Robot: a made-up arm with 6 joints. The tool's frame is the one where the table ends. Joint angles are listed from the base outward.
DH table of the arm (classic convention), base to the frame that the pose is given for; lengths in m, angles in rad. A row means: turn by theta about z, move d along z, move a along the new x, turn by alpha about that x. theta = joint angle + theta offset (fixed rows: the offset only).
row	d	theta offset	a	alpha
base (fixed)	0	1.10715	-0.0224	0
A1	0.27	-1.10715	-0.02	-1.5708
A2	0	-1.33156	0.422	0
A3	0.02	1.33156	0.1	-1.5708
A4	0.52	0	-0.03	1.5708
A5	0.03	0	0.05	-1.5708
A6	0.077	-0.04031	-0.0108	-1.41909
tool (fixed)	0.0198	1.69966	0	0
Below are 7 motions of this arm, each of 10 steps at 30 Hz.
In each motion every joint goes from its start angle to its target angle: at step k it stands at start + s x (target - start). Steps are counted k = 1, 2, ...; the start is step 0. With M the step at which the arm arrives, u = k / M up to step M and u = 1 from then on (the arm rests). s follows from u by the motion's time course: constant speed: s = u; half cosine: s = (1 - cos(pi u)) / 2; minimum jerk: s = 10 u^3 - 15 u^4 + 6 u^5.
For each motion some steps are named. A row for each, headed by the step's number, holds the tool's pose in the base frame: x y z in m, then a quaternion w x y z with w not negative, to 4 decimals.
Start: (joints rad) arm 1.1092 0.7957 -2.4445 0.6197 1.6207 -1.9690
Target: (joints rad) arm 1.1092 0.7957 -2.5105 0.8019 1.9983 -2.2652
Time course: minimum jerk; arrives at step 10
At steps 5, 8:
5: 0.2819 0.8486 0.5748 0.7380 -0.5523 -0.3222 -0.2156
8: 0.2615 0.8360 0.5946 0.7802 -0.5099 -0.3436 -0.1149

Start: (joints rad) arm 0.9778 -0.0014 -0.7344 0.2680 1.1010 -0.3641
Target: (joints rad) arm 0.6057 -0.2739 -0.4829 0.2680 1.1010 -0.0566
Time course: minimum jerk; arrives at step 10
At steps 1, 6, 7, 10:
1: 0.2300 0.4202 0.2535 0.1635 0.8409 -0.1176 0.5023
6: 0.2749 0.2986 0.2723 0.2972 0.7815 -0.2827 0.4700
7: 0.2789 0.2714 0.2747 0.3266 0.7629 -0.3184 0.4582
10: 0.2807 0.2434 0.2763 0.3569 0.7413 -0.3550 0.4439

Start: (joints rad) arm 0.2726 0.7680 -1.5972 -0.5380 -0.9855 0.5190
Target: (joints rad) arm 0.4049 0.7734 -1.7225 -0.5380 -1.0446 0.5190
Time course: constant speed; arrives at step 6
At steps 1, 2, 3, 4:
1: 0.7670 0.2815 0.2435 0.3986 -0.2102 0.6924 -0.5635
2: 0.7645 0.3001 0.2537 0.4161 -0.2094 0.6876 -0.5569
3: 0.7613 0.3186 0.2641 0.4334 -0.2085 0.6828 -0.5500
4: 0.7575 0.3370 0.2744 0.4506 -0.2076 0.6779 -0.5426

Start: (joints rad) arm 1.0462 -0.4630 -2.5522 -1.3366 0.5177 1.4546
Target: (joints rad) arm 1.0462 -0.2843 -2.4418 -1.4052 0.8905 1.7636
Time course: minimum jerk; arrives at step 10
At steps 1, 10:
1: -0.0414 -0.1036 1.2872 0.5407 0.1689 0.8073 -0.1654
10: 0.1080 0.0966 1.2545 0.3439 0.1265 0.9177 -0.1534

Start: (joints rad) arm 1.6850 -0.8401 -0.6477 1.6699 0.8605 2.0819
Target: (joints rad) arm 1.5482 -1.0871 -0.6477 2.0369 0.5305 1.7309
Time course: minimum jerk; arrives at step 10
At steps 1, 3, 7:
1: -0.1299 0.3205 0.7235 0.8471 0.4152 -0.2201 -0.2482
3: -0.1147 0.3071 0.7394 0.8244 0.4324 -0.2173 -0.2935
7: -0.0556 0.2355 0.7941 0.7116 0.4735 -0.2151 -0.4724

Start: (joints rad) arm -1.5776 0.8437 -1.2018 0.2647 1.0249 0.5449
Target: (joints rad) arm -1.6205 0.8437 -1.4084 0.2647 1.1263 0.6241
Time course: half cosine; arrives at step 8
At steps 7, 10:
7: 0.0196 -0.6989 -0.0160 0.5843 -0.1398 -0.6728 -0.4317
10: 0.0184 -0.7024 -0.0134 0.5836 -0.1422 -0.6730 -0.4316

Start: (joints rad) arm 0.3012 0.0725 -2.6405 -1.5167 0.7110 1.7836
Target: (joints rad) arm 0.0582 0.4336 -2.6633 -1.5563 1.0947 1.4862
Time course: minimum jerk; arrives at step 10
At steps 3, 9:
3: 0.4274 0.0547 1.1799 0.2328 0.4349 0.7691 -0.4064
9: 0.6575 -0.0468 1.0067 0.0829 -0.5134 -0.6621 0.5396

